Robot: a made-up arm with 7 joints.
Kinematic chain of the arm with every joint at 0, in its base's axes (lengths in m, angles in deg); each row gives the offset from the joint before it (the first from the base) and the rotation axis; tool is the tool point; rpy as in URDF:
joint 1: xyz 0 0 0.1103 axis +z
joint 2: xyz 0 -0.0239 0.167 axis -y
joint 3: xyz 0 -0.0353 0.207 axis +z
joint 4: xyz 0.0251 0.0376 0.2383 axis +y
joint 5: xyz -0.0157 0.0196 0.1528 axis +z
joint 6: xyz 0 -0.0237 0.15 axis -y
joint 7: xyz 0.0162 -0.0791 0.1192 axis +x
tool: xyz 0 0 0 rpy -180 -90 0
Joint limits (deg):
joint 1: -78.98..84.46
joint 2: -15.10..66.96
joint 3: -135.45..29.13
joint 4: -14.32..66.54
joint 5: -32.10..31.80
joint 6: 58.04..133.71
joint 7: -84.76..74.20
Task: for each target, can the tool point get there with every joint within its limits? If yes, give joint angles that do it. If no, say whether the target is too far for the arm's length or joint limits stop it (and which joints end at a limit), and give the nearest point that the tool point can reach.
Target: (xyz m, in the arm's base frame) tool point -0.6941 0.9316 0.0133
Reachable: no: too far | nearest point -0.4588 0.6158 0.2670 | short by 0.468 m
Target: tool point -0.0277 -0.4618 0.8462
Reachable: yes | joints 70.74 33.98 -8.96 6.51 16.65 115.55 24.40
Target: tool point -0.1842 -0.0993 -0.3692
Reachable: no: joint limits stop it (at a limit: joint 2, joint 3, joint 4, joint 5, joint 6) | nearest point -0.5593 -0.3015 0.3065 | short by 0.799 m
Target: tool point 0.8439 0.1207 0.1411
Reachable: no: joint limits stop it (at a limit: joint 2, joint 4, joint 5, joint 6) | nearest point 0.5213 0.0746 0.7944 | short by 0.730 m
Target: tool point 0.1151 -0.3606 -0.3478
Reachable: no: joint limits stop it (at a limit: joint 1, joint 2, joint 3, joint 4, joint 5, joint 6) | nearest point 0.1845 -0.7253 0.2398 | short by 0.695 m
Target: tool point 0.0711 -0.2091 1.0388
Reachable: yes | joints -32.71 -8.34 -24.05 33.97 0.58 93.83 -37.37
